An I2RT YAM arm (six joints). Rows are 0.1 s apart.
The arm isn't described. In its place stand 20 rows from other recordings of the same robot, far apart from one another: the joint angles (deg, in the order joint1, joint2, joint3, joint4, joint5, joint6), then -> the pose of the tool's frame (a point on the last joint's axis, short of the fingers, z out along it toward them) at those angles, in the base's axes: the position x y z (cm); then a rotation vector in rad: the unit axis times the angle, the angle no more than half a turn.
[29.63 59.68 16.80 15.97 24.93 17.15] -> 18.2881 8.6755 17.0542 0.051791 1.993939 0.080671
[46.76 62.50 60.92 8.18 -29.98 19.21] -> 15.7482 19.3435 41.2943 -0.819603 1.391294 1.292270
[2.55 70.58 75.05 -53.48 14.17 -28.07] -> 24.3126 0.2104 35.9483 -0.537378 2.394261 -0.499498
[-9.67 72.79 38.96 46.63 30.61 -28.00] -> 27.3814 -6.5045 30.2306 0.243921 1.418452 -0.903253
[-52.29 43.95 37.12 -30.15 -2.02 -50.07] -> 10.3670 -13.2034 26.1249 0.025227 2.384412 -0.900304
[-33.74 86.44 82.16 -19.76 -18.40 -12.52] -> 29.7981 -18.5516 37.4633 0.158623 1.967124 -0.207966
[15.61 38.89 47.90 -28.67 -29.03 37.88] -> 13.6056 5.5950 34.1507 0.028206 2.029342 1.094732
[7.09 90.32 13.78 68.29 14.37 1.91] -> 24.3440 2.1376 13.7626 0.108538 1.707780 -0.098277
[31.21 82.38 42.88 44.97 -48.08 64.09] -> 25.1018 18.3054 27.4950 -0.313517 1.833611 1.859772
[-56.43 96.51 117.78 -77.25 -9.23 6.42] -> 18.0342 -26.1418 43.0130 1.267878 2.195109 -0.142311
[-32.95 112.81 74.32 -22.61 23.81 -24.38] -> 33.0323 -23.1232 15.8038 0.357204 2.752340 -0.855219
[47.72 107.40 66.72 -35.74 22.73 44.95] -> 24.4928 24.8916 14.7376 -0.000660 2.690997 -0.141634
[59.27 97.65 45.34 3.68 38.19 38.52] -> 18.2342 26.3661 14.1428 -0.112611 2.201546 0.124386
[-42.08 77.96 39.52 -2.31 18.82 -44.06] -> 19.6944 -19.3301 19.6075 0.147188 2.511472 -1.088914
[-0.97 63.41 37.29 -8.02 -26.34 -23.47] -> 23.6113 1.1800 23.6155 -0.662385 2.000352 0.243577
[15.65 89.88 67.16 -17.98 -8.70 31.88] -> 33.6910 9.9977 26.7017 0.249906 2.332348 0.596722
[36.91 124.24 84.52 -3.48 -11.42 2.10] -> 37.5338 29.0730 14.6790 -0.808338 2.235129 0.566904
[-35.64 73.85 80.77 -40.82 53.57 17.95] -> 19.5846 -17.5663 40.3100 1.407474 1.571418 -1.183056
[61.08 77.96 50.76 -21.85 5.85 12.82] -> 13.9535 24.5056 23.0432 -0.968233 2.276922 0.454228
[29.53 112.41 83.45 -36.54 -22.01 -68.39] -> 34.8803 21.2919 19.4062 -2.033443 1.624566 0.289083
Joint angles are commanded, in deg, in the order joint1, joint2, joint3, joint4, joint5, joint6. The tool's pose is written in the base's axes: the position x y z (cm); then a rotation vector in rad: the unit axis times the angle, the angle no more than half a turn. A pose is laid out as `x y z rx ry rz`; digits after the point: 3 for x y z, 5 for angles.
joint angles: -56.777 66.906 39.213 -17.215 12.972 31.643
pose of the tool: 12.385 -20.368 21.888 1.73859 1.62625 -0.47867
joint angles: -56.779 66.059 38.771 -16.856 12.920 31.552
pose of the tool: 12.270 -20.188 22.008 1.72878 1.61734 -0.47971
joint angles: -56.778 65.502 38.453 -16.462 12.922 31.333
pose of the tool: 12.201 -20.082 22.092 1.71907 1.61204 -0.48268
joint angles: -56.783 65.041 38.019 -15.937 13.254 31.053
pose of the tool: 12.116 -19.993 22.094 1.71174 1.60671 -0.49279
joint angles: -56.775 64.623 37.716 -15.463 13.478 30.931
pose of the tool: 12.058 -19.923 22.146 1.70516 1.59910 -0.49928
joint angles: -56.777 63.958 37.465 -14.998 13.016 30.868
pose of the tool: 12.016 -19.809 22.310 1.69178 1.59064 -0.49206
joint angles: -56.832 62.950 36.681 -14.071 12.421 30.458
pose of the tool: 11.893 -19.596 22.359 1.67087 1.58408 -0.48636
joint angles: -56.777 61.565 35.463 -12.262 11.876 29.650
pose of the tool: 11.772 -19.311 22.419 1.63454 1.57327 -0.48618
